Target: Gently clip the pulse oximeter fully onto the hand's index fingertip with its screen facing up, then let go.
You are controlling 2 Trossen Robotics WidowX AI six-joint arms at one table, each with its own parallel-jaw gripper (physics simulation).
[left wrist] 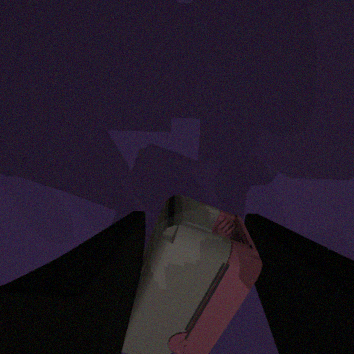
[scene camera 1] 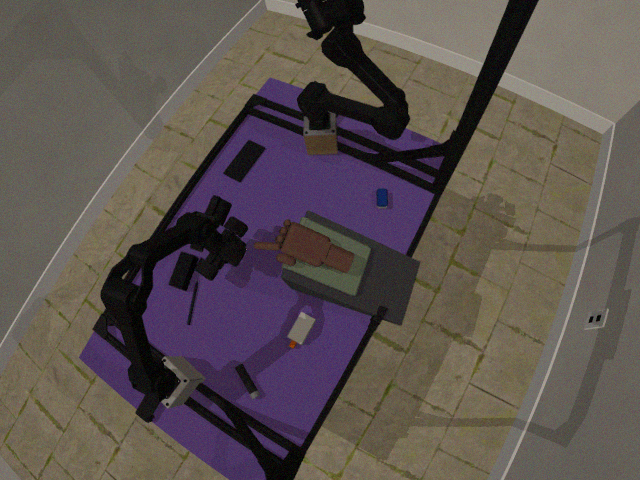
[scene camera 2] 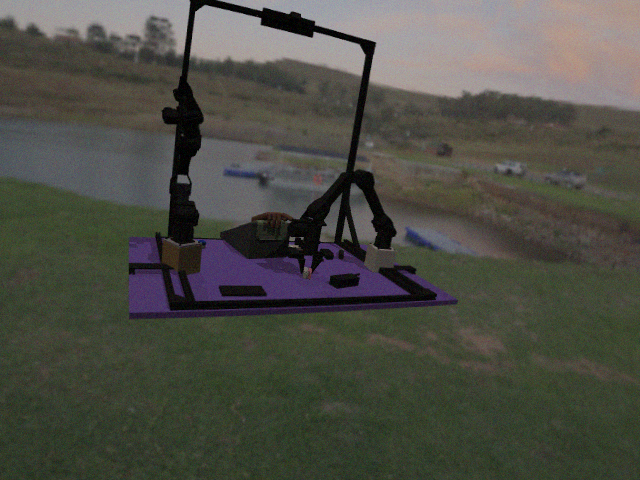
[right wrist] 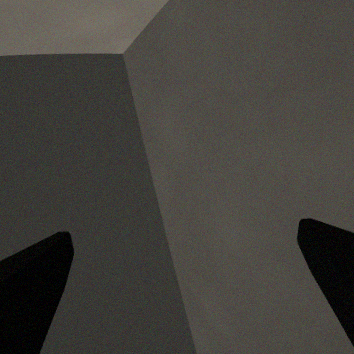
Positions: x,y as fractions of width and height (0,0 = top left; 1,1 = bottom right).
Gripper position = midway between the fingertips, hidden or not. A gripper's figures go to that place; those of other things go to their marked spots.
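The dark grey plate (scene camera 2: 0.38,0.50) is the one at 178 cm from the lens. The right gripper (scene camera 2: 0.29,0.17) is nearer to the lens than the dark grey plate, it's 140 cm from the lens.
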